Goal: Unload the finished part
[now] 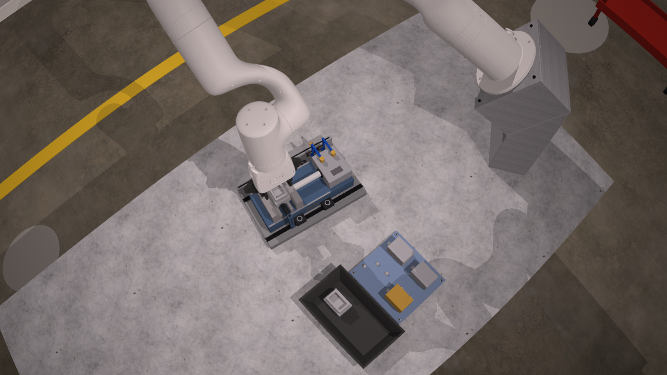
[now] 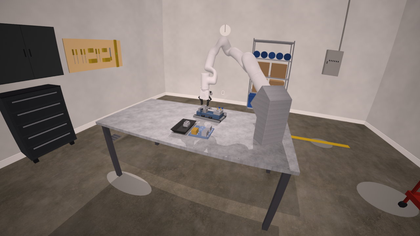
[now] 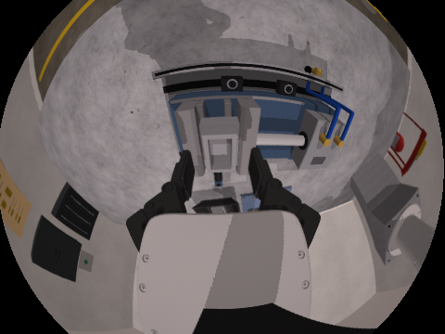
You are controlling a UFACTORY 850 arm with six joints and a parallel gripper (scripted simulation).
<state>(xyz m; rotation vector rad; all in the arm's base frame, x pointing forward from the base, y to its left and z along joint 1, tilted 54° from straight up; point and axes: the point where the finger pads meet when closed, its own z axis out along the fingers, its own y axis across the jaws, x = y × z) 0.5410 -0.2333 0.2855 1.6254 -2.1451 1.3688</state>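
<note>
My hand is 6 cm past the vise, 3 cm to the right of it and 10 cm above it. From my hand the other things lie so: blue fixture plate 1 cm ahead, 37 cm to the left, 13 cm below; then yellow block 7 cm ahead, 40 cm to the left, 11 cm below.
</note>
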